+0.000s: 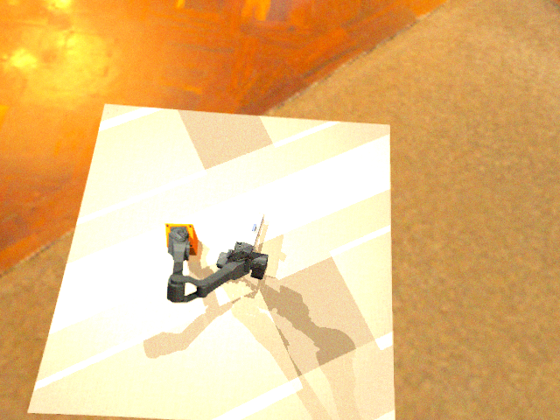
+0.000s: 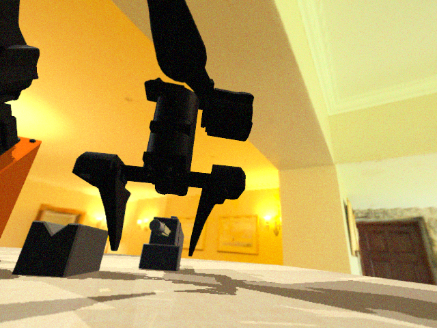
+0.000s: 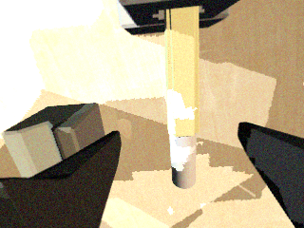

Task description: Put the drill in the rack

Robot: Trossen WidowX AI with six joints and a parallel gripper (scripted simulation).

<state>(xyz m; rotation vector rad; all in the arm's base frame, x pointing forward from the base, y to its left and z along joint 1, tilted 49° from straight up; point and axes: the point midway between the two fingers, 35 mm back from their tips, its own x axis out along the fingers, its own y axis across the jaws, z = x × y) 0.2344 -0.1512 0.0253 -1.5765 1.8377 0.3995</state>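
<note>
Now: the drill 5 cm to the left of my gripper tip, 3 cm above it and 1 cm ahead of it. The rest, counted from my gripper tip: grey stepped block 14 cm to the left, 4 cm ahead, 2 cm above; key 17 cm to the left, 5 cm ahead, 3 cm above.
</note>
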